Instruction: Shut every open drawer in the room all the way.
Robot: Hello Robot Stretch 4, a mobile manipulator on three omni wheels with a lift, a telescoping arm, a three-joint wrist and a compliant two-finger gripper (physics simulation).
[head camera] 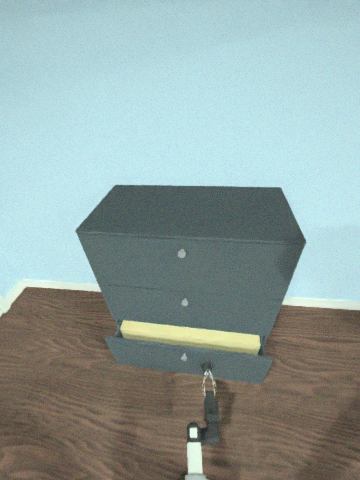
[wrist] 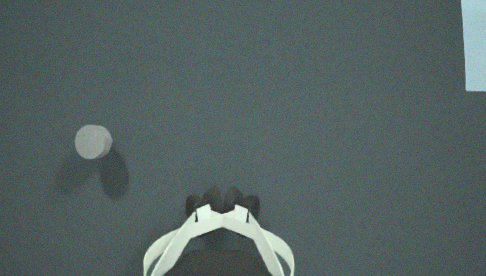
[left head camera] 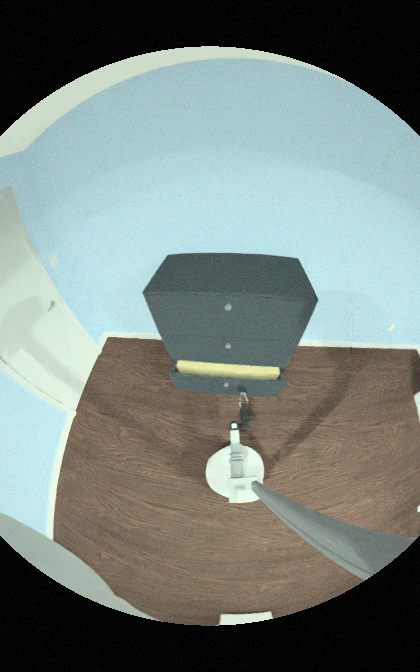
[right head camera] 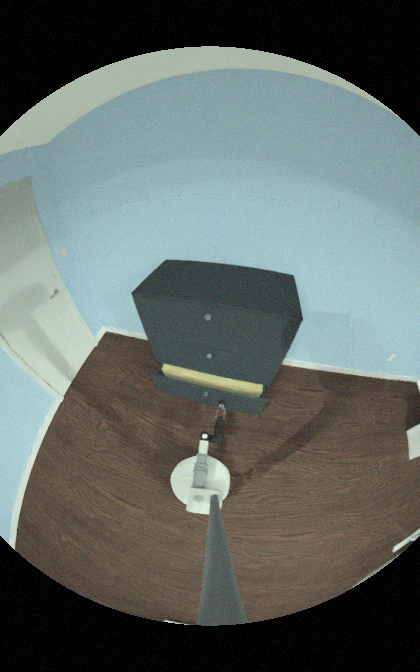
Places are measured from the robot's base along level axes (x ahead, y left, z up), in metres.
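Pixels of known places: gripper, between the fingertips: (head camera: pixel 206 362) (wrist: pixel 223 202).
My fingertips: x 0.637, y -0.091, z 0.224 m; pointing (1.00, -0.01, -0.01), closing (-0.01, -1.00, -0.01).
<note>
Ahead of a thing's pixels: the offset from my fingertips to its top centre. "pt": to the spot under its first point. Level surfaces: height alone.
A dark grey dresser (head camera: pixel 195 212) (left head camera: pixel 232 275) (right head camera: pixel 220 282) stands against the blue wall. Its top and middle drawers are flush. Its bottom drawer @(pt 0.058 m ahead, 0.325 m left, 0.035 m down) (head camera: pixel 150 356) (left head camera: pixel 200 384) (right head camera: pixel 175 388) stands partly open, and a pale yellow inside shows behind its front. My gripper (head camera: pixel 207 370) (left head camera: pixel 243 393) (right head camera: pixel 221 405) (wrist: pixel 223 202) is shut with nothing between its fingertips. The tips are at the drawer front, right of the round grey knob @(pt 0.001 m ahead, 0.122 m left, 0.069 m up) (head camera: pixel 184 357) (wrist: pixel 92 142); whether they touch it is hard to tell. The fingertips hide a small patch of the front.
My white round base (left head camera: pixel 215 472) (right head camera: pixel 182 482) stands on the brown wood floor @(0.251 m down) (head camera: pixel 60 400) in front of the dresser. A pale door (left head camera: pixel 35 320) (right head camera: pixel 30 300) is in the wall at the left. The grey mast (left head camera: pixel 325 525) (right head camera: pixel 217 565) crosses the lower part of both side head views.
</note>
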